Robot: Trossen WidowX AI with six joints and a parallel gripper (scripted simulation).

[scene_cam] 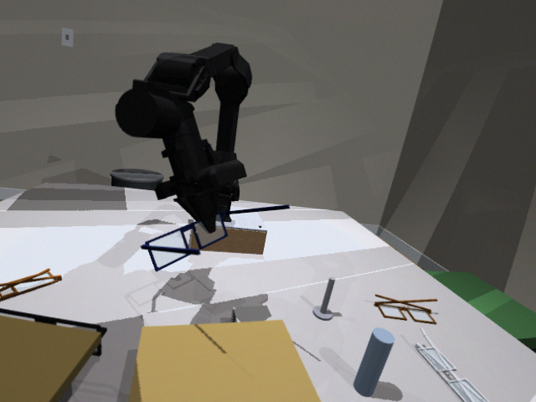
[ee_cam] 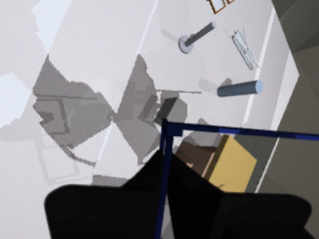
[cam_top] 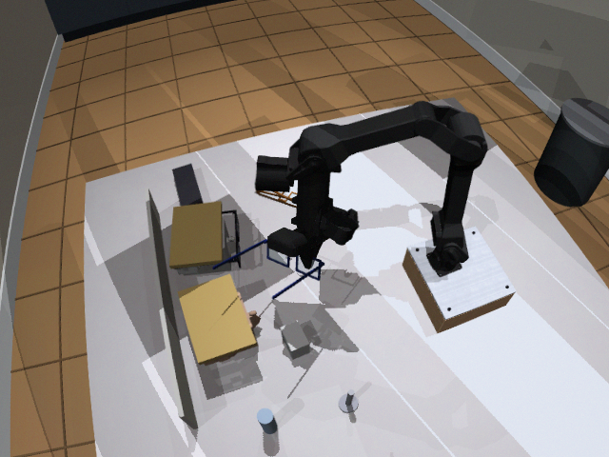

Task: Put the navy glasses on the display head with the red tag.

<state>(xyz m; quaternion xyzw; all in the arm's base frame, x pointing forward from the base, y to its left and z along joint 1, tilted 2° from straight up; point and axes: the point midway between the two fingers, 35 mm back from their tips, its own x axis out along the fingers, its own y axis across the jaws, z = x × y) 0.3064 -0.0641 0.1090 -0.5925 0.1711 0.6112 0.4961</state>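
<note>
The white block is 6 cm ahead of my gripper tip, 8 cm to the left of it and 14 cm below it. Round my gripper tip: grey peg 1 cm ahead, 24 cm to the left, 14 cm below; panel 31 cm ahead, 11 cm to the right, 11 cm below.
</note>
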